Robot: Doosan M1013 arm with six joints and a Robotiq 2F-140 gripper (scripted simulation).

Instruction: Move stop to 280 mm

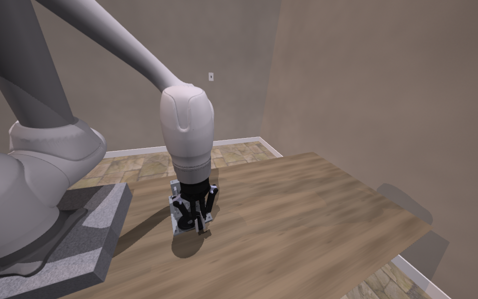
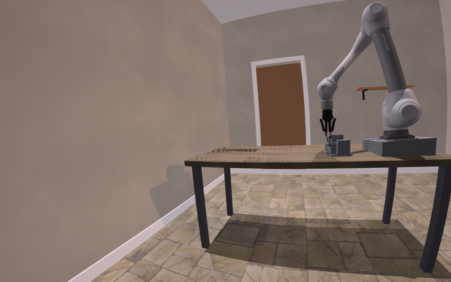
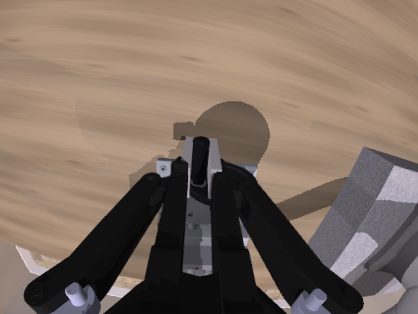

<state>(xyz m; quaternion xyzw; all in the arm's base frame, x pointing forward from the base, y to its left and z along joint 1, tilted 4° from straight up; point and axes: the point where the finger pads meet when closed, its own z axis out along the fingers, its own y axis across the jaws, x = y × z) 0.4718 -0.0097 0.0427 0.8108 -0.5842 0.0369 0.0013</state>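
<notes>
The handwheel lies 10 mm behind my hand, 20 mm to the left of it and 20 mm below it.
</notes>
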